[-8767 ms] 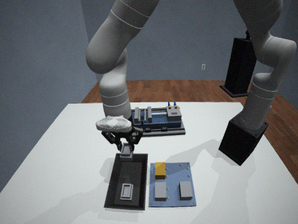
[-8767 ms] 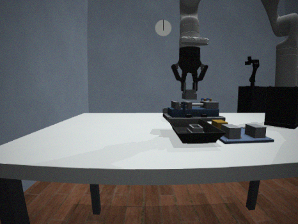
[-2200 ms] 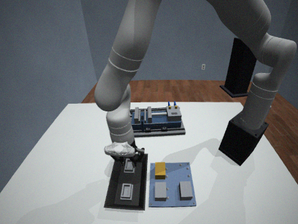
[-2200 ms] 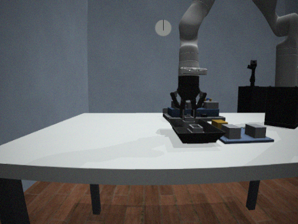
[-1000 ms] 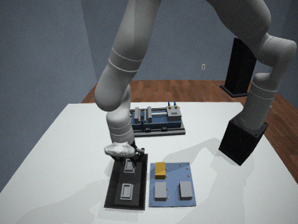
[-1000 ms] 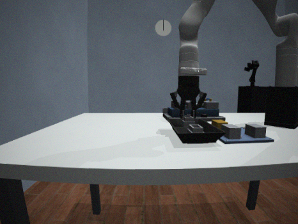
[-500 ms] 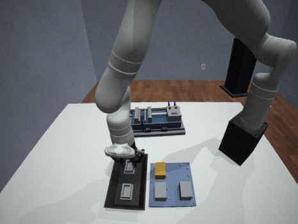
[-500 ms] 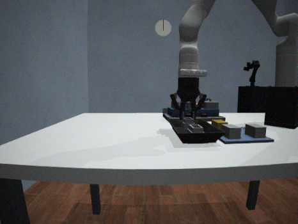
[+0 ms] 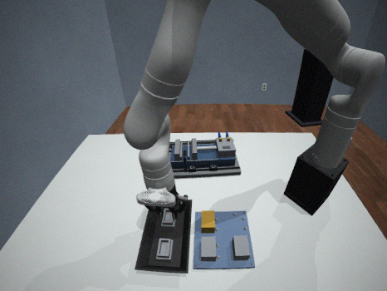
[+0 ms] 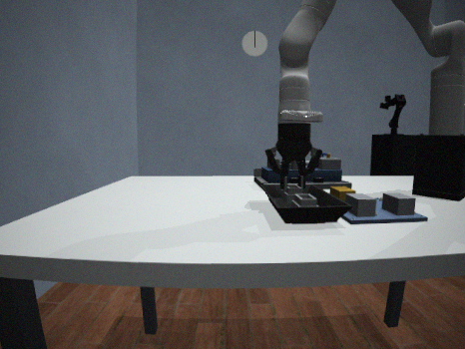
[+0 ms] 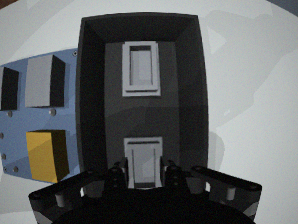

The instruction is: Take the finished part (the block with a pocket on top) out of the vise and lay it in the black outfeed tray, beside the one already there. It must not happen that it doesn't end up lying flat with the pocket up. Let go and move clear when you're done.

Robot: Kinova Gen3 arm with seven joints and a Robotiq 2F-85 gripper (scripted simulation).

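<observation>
Right now the yellow block is 12 cm behind my hand, 3 cm to the left of it and 3 cm below it. Also, from my hand: blue plate (15 cm behind, 8 cm to the left, 5 cm below); then blue vise (28 cm to the right, 16 cm behind, 2 cm below).
</observation>
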